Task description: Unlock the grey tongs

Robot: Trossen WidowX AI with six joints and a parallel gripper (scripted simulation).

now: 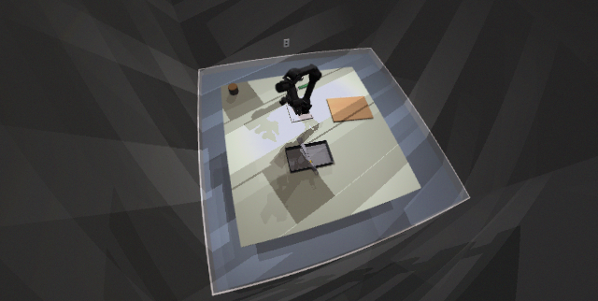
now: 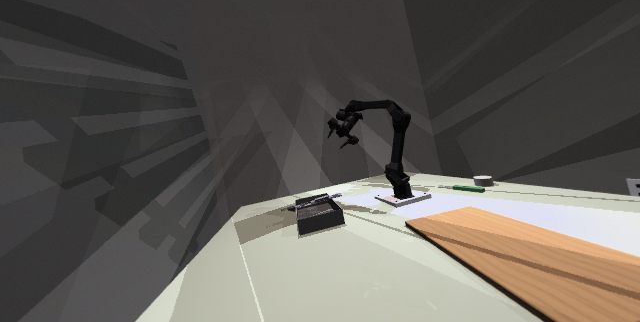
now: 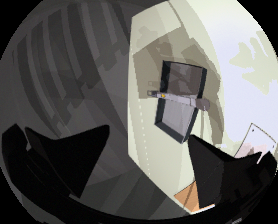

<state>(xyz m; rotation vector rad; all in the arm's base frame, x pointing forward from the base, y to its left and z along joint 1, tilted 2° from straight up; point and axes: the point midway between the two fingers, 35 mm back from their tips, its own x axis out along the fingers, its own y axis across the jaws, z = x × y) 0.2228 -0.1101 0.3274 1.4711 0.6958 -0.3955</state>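
The roasting tin lies 29 cm below my gripper tip, 15 cm ahead of it and 8 cm to the left of it. The rest, counted from my gripper tip: small white disc 64 cm behind, 30 cm below, 13 cm to the left; wooden board 50 cm to the left, 31 cm below, 25 cm behind.
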